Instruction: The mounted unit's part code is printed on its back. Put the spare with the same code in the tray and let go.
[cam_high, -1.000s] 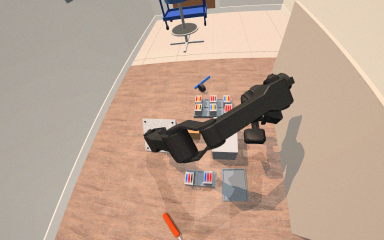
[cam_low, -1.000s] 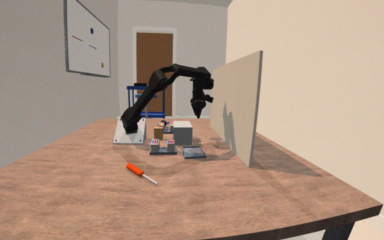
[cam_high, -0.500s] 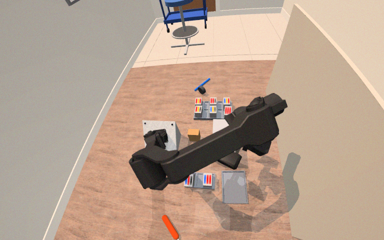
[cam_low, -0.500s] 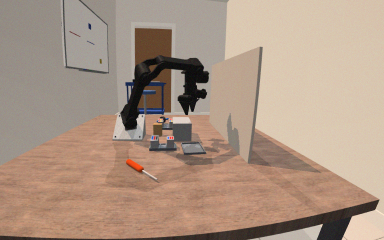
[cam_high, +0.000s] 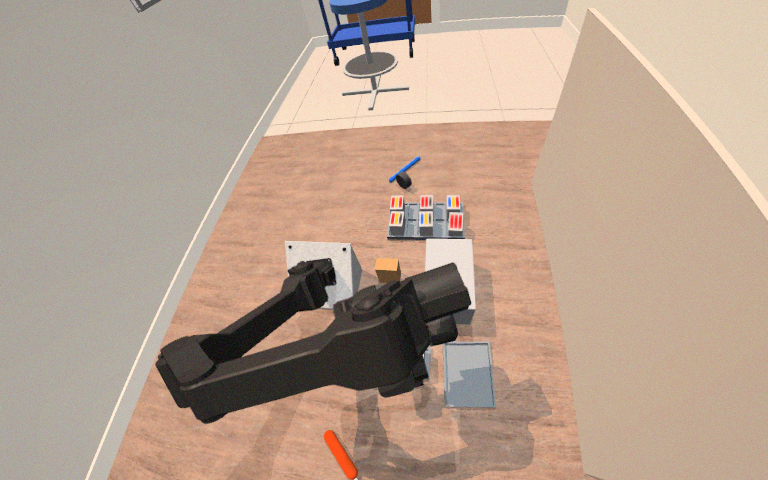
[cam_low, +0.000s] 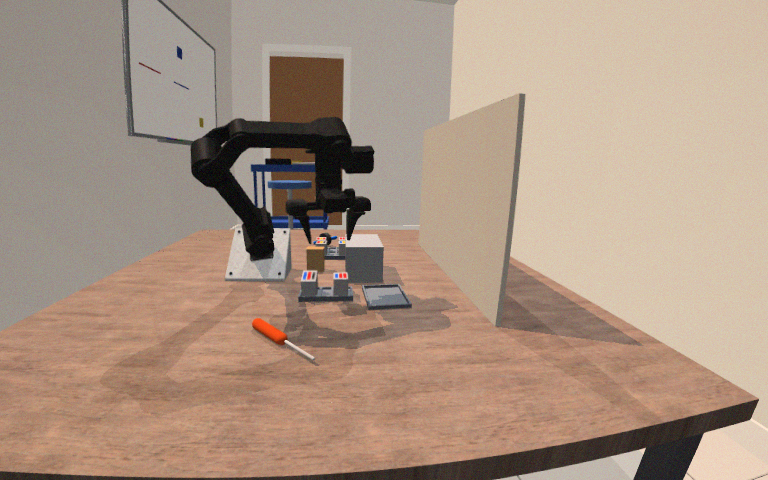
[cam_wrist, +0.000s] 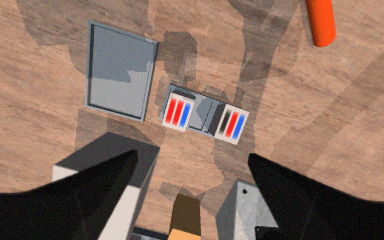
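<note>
My gripper tip is now 130 mm above the grey rack and 10 mm past it. Also, from my gripper tip: brown block (200 mm to the left, 100 mm below, 30 mm behind); grey tray (130 mm below, 130 mm ahead, 30 mm to the right); mounted unit (160 mm to the left, 100 mm ahead, 80 mm below).
</note>
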